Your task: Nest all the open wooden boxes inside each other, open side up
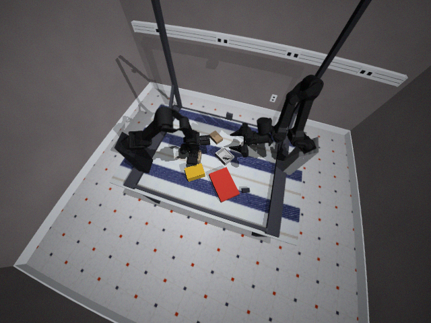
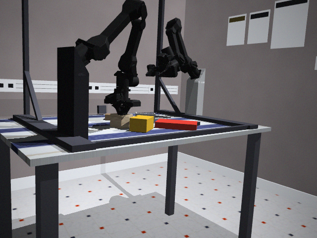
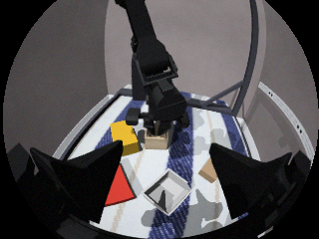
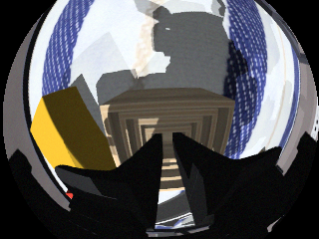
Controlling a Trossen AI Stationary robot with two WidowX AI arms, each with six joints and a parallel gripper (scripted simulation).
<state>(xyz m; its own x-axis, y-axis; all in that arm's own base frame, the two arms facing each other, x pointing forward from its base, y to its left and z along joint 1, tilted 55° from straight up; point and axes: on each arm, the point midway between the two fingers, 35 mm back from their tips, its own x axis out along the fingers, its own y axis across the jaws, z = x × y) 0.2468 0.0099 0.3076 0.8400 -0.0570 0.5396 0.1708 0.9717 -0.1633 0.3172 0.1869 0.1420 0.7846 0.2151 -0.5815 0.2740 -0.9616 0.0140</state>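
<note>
Now: right hand 5 cm above the medium wooden box. Round my right hand: white box: 20 cm to the left, 4 cm below, 1 cm behind; then tiny wooden box: 4 cm below; then brown block: 18 cm behind, 14 cm to the left, 5 cm below.
</note>
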